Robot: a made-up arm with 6 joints. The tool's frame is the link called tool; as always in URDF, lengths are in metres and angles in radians.
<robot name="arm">
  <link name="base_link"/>
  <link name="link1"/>
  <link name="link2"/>
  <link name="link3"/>
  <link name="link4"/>
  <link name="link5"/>
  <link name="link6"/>
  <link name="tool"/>
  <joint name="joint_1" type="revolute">
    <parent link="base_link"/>
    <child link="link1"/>
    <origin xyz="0 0 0.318" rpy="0 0 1.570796"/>
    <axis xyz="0 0 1"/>
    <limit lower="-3.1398" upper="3.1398" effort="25" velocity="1.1"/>
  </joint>
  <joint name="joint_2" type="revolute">
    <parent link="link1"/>
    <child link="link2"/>
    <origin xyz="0 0 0" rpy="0 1.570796 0"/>
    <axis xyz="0 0 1"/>
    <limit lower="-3.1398" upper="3.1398" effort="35" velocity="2.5"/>
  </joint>
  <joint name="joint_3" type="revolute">
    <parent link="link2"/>
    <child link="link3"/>
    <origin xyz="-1.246 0 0" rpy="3.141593 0 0"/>
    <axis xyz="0 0 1"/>
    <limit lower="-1.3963" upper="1.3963" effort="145" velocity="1.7"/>
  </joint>
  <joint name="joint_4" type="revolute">
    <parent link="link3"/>
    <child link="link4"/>
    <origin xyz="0 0 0" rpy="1.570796 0 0"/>
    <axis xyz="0 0 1"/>
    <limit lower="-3.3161" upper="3.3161" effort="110" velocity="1.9"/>
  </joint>
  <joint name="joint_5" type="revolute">
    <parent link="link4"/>
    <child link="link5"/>
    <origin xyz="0 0 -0.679" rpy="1.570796 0 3.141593"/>
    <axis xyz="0 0 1"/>
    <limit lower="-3.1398" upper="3.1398" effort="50" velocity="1.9"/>
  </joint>
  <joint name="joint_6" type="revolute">
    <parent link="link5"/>
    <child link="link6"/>
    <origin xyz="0 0 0.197" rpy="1.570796 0 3.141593"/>
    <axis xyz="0 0 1"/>
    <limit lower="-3.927" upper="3.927" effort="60" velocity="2.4"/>
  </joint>
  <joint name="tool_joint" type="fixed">
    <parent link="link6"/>
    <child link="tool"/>
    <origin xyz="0 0 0" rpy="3.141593 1.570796 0"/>
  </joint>
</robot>
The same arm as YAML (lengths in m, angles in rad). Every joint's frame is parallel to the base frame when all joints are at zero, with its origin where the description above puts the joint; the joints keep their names.
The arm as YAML. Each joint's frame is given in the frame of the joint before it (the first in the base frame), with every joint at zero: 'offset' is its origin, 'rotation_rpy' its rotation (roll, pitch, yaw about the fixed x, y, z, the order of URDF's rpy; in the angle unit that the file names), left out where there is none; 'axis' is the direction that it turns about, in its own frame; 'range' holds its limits. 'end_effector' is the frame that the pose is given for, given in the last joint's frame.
length_unit: m
angle_unit: rad
chain:
  - id: joint_1
    offset: [0.0, 0.0, 0.318]
    axis: "+z"
    range: [-3.1398, 3.1398]
  - id: joint_2
    offset: [0.0, 0.0, 0.0]
    axis: "+y"
    range: [-3.1398, 3.1398]
  - id: joint_3
    offset: [0.0, 0.0, 1.246]
    axis: "-y"
    range: [-1.3963, 1.3963]
  - id: joint_4
    offset: [0.0, 0.0, 0.0]
    axis: "-x"
    range: [-3.3161, 3.3161]
  - id: joint_5
    offset: [0.679, 0.0, 0.0]
    axis: "-y"
    range: [-3.1398, 3.1398]
  - id: joint_6
    offset: [0.0, -0.197, 0.0]
    axis: "-x"
    range: [-3.927, 3.927]
end_effector:
  offset: [0.0, 0.0, 0.0]
  rotation_rpy: [0.0, 0.0, 0.0]

